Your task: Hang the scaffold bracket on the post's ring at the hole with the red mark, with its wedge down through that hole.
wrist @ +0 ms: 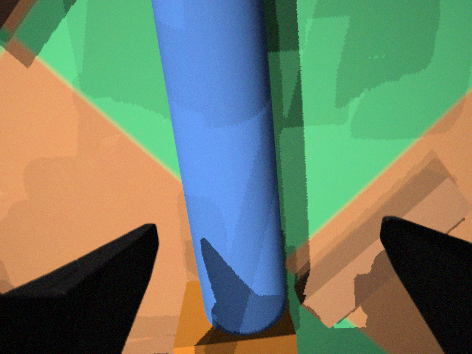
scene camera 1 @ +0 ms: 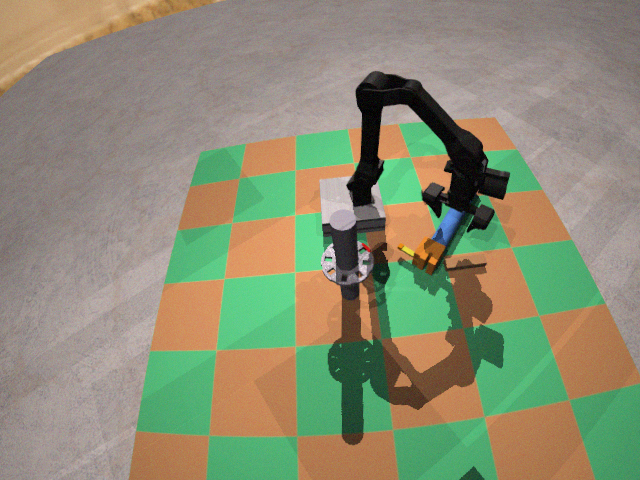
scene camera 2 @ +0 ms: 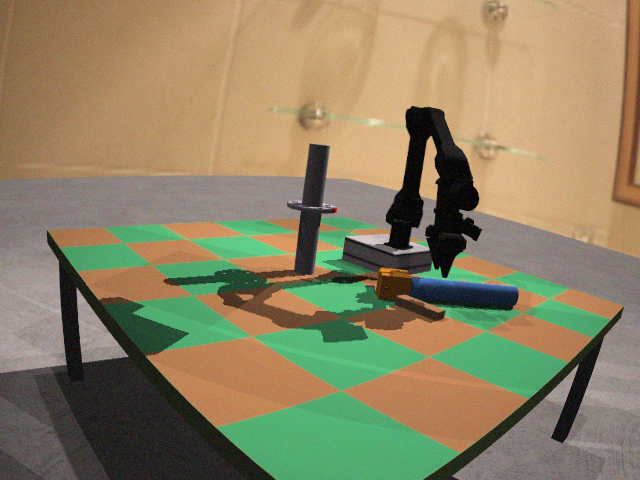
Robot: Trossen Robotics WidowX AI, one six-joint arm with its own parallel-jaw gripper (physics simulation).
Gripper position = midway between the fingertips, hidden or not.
I see my gripper point(scene camera 2: 440, 273), a scaffold bracket point(scene camera 2: 391, 282), a grey post point(scene camera 1: 343, 226) and a dark bar point(wrist: 358, 267).
The scaffold bracket also shows in the wrist view point(wrist: 216, 70) and in scene camera 1 point(scene camera 1: 430, 251). My gripper shows as well in the wrist view point(wrist: 268, 230) and in scene camera 1 point(scene camera 1: 453, 224).
